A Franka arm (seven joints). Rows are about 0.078 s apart.
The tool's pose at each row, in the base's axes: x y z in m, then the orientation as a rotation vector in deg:
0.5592 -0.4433 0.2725 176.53 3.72 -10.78
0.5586 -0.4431 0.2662 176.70 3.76 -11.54
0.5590 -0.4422 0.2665 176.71 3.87 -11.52
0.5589 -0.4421 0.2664 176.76 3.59 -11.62
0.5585 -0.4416 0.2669 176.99 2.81 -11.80
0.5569 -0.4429 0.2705 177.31 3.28 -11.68
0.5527 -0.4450 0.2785 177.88 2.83 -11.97
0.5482 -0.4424 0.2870 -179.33 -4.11 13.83
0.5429 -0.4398 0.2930 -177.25 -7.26 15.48
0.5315 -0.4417 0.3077 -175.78 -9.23 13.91
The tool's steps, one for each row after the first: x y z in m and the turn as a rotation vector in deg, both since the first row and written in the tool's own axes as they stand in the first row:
0.0002 -0.0006 0.0063 0.23 -0.48 -0.05
0.0006 -0.0014 0.0059 0.23 -0.46 -0.12
0.0005 -0.0015 0.0060 0.30 -0.53 0.06
0.0001 -0.0020 0.0055 0.56 -0.64 0.54
-0.0020 -0.0006 0.0022 0.85 -0.54 0.23
-0.0072 0.0017 -0.0051 1.45 -0.70 0.48
-0.0127 -0.0006 -0.0131 3.21 -1.76 -0.45
-0.0185 -0.0032 -0.0186 4.94 -2.82 -2.65
-0.0317 -0.0010 -0.0316 6.34 -1.82 -4.03

